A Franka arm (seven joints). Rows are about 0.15 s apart.
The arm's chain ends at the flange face. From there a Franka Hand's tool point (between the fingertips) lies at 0.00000 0.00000 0.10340 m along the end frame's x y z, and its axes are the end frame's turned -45 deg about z.
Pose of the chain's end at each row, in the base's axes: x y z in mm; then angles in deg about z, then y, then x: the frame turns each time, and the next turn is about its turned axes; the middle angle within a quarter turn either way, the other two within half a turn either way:
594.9 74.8 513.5 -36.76 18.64 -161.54
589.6 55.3 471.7 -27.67 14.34 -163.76
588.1 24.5 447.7 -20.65 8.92 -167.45
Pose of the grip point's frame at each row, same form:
589.4 119.8 420.6 5.37 0.79 -154.01
581.3 92.3 375.5 15.09 -0.94 -158.48
581.4 51.0 348.0 23.05 -2.42 -164.83

